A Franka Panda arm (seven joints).
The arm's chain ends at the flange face. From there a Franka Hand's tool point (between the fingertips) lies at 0.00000 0.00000 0.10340 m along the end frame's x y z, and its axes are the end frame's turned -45 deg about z.
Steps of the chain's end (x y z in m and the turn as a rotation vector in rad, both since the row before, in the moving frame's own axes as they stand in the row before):
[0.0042 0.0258 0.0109 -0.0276 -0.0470 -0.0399]
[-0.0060 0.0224 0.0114 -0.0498 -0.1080 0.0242]
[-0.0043 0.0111 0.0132 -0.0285 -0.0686 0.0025]
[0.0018 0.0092 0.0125 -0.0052 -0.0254 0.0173]
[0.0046 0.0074 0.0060 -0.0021 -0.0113 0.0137]
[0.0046 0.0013 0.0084 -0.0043 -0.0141 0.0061]
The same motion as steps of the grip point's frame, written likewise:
[-0.0208 0.0199 0.0107 0.0137 -0.0528 -0.0399]
[-0.0315 0.0072 0.0107 0.0412 -0.1116 0.0242]
[-0.0180 0.0019 0.0129 0.0284 -0.0687 0.0025]
[-0.0075 0.0063 0.0125 0.0143 -0.0216 0.0173]
[-0.0030 0.0078 0.0060 0.0065 -0.0095 0.0137]
[0.0010 0.0035 0.0084 0.0069 -0.0130 0.0061]

